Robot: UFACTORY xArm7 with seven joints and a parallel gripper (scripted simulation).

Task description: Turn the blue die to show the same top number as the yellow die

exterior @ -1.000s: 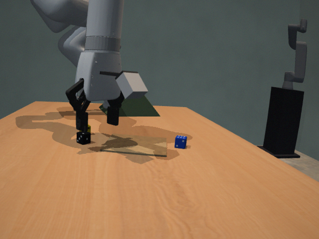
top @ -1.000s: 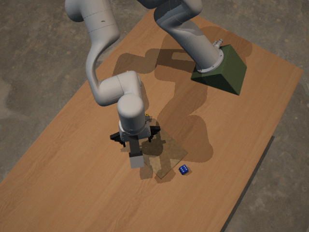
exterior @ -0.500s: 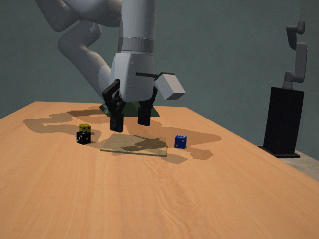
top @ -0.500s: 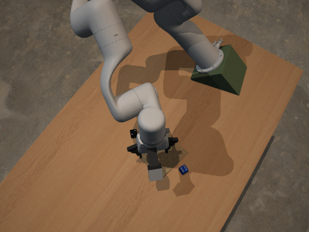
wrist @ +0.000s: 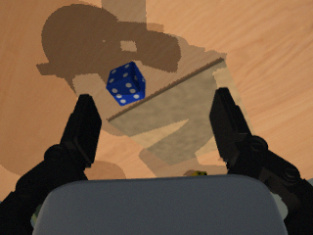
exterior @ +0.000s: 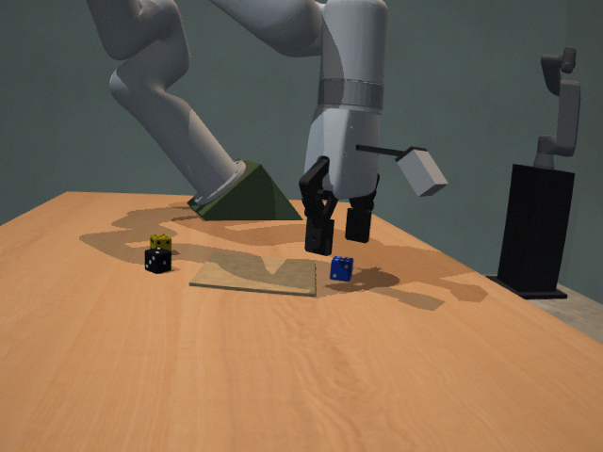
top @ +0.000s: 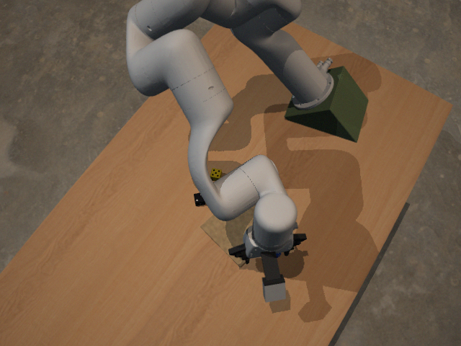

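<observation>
Right now the blue die is 2 cm behind my hand, 1 cm to the left of it and 4 cm below it. Round my hand: black die (2 cm behind, 22 cm to the right, 4 cm below); yellow die (10 cm behind, 22 cm to the right, 4 cm below); tan mat (3 cm behind, 9 cm to the right, 5 cm below).
</observation>
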